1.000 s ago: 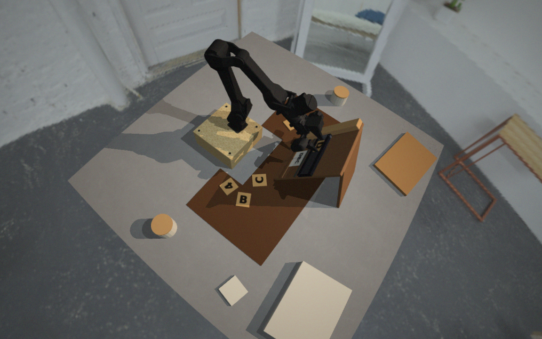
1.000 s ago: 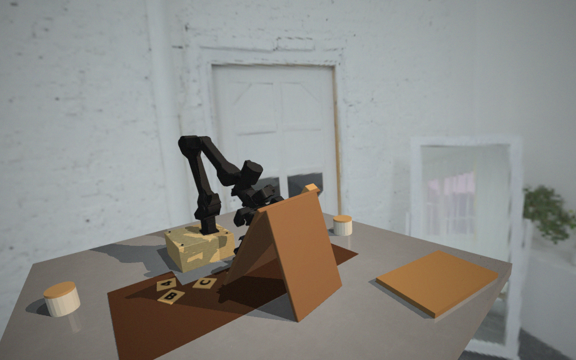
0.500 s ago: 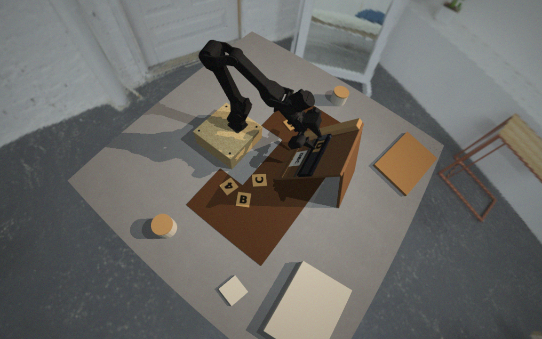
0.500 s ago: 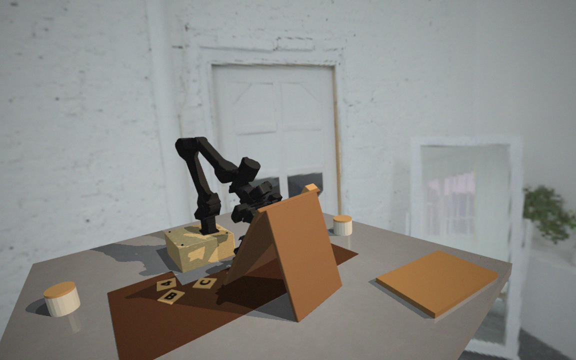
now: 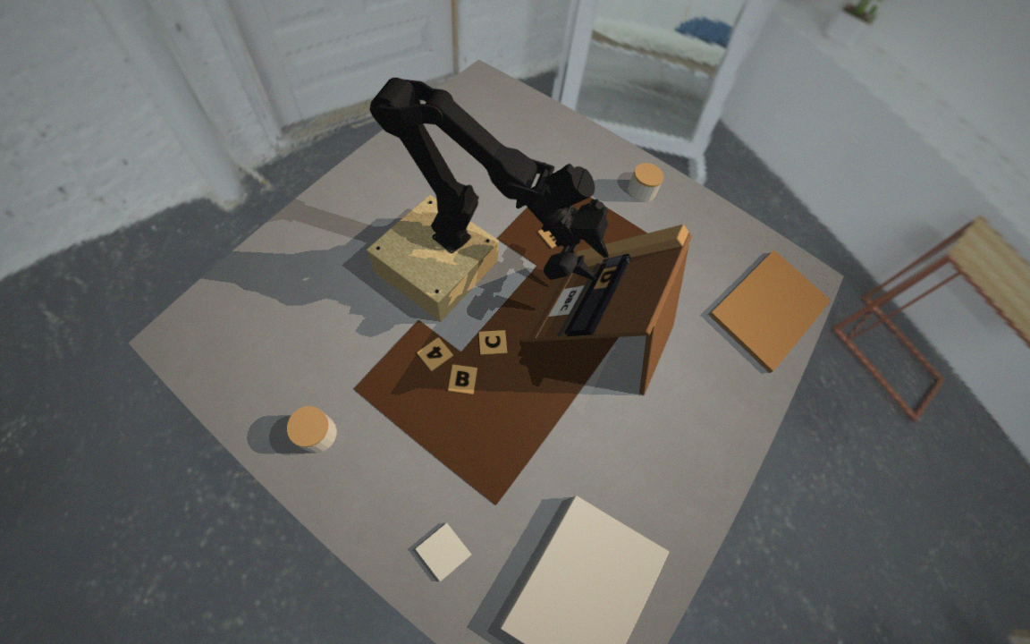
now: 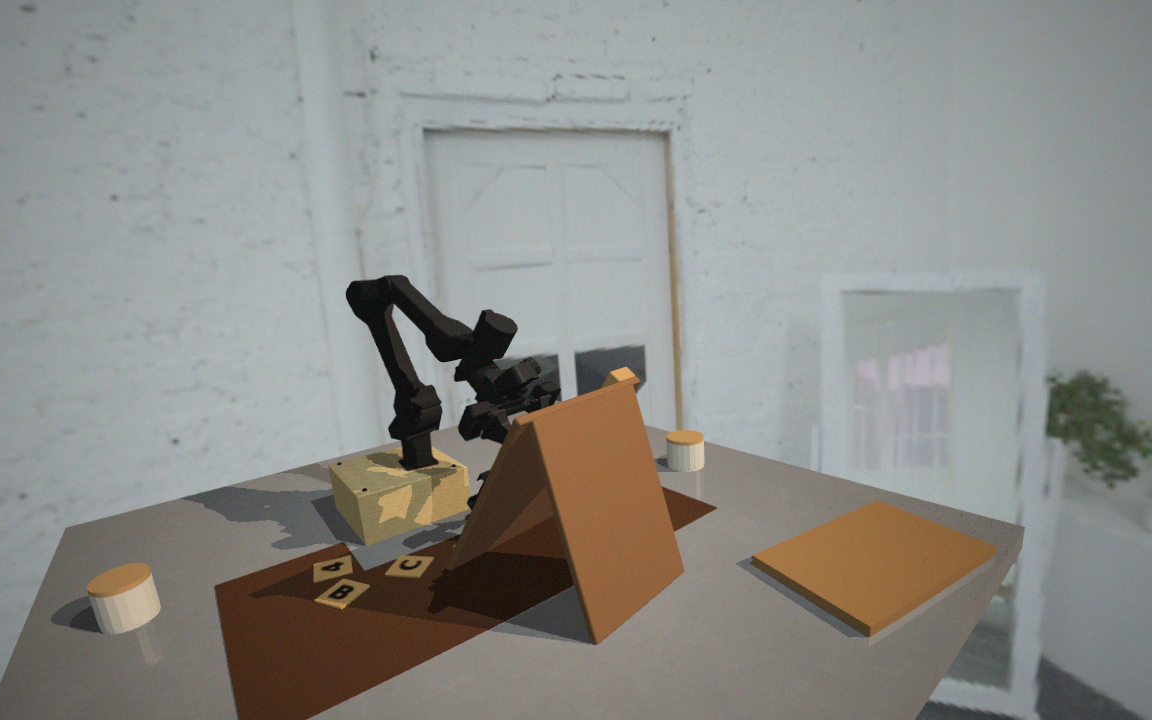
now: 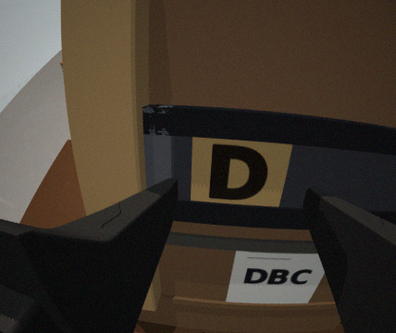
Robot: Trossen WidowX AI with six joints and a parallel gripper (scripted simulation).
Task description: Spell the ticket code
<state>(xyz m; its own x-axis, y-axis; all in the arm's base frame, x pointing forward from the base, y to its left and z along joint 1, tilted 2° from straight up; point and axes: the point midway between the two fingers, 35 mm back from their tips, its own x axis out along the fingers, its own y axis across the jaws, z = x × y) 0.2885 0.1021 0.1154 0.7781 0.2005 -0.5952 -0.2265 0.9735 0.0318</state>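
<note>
My gripper tip is now 20 mm short of the D tile and 20 mm above it. The rest, counted from my gripper tip: brown mat 180 mm below, 110 mm to the right, 110 mm behind; white ticket 100 mm below, 50 mm to the right, 20 mm behind; C tile 210 mm to the right, 180 mm below, 100 mm behind.
</note>
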